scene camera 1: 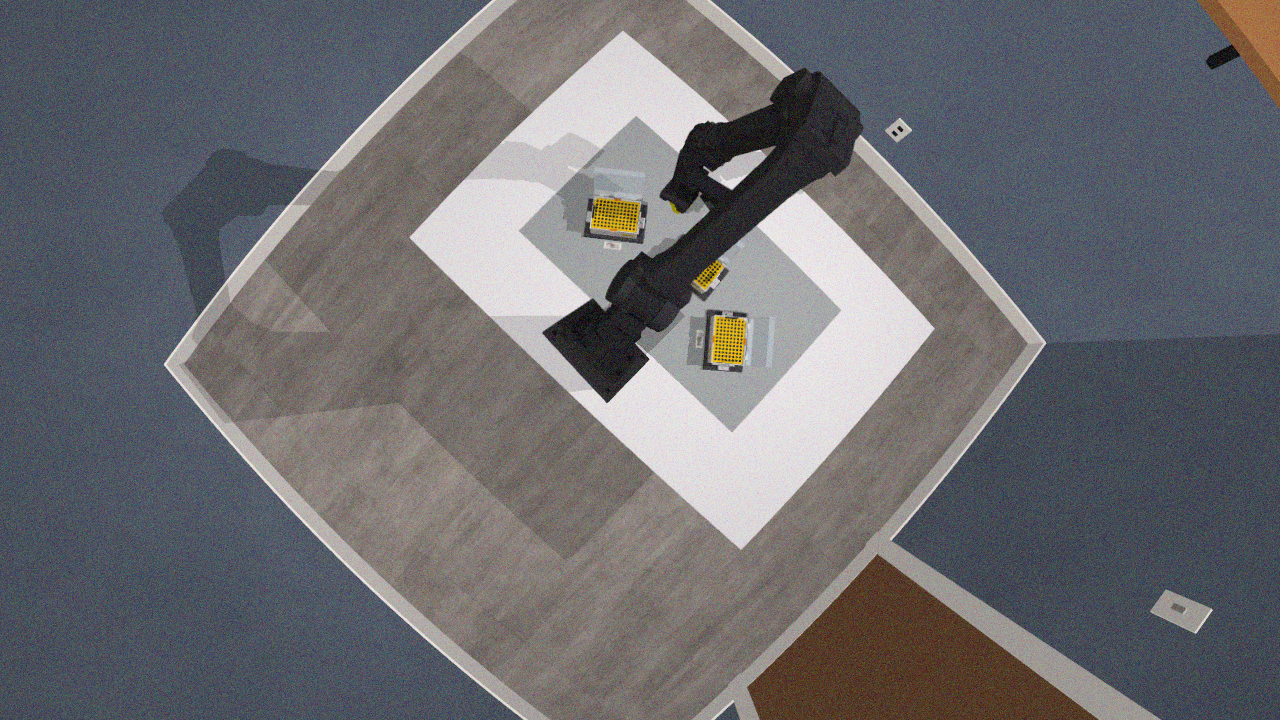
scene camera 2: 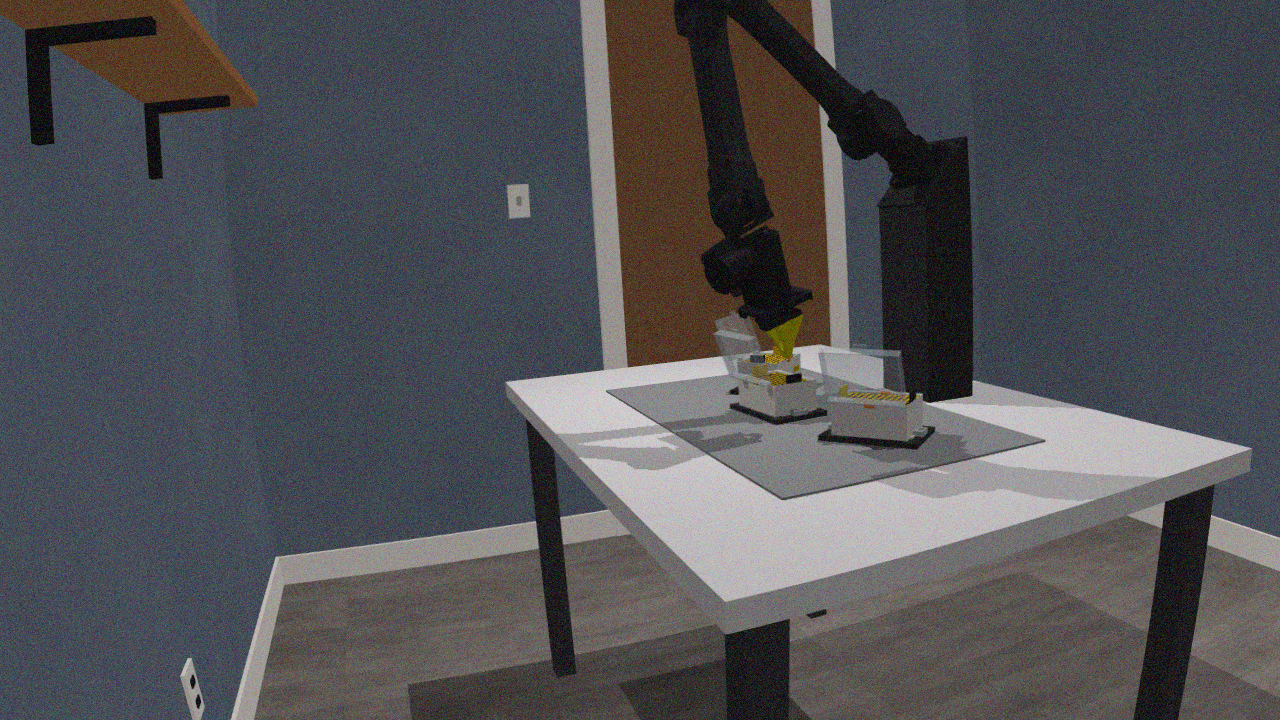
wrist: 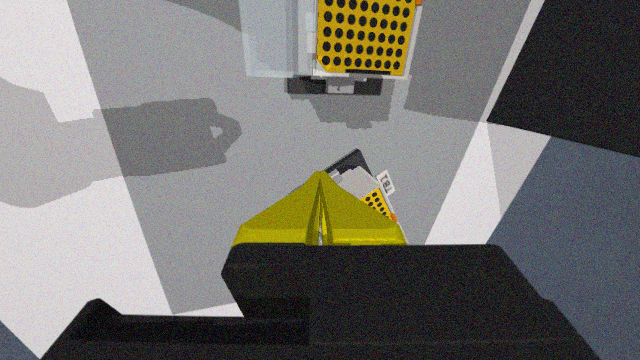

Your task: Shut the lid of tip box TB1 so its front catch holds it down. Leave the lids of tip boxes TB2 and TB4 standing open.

Path:
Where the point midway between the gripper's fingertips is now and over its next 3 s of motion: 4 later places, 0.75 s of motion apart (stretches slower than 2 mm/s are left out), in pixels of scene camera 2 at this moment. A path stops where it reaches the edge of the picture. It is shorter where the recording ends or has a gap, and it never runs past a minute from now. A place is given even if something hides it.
The gripper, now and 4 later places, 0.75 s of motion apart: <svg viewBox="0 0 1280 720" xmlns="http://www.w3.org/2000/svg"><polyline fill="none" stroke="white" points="787,357 816,337 800,268 830,277 700,311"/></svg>

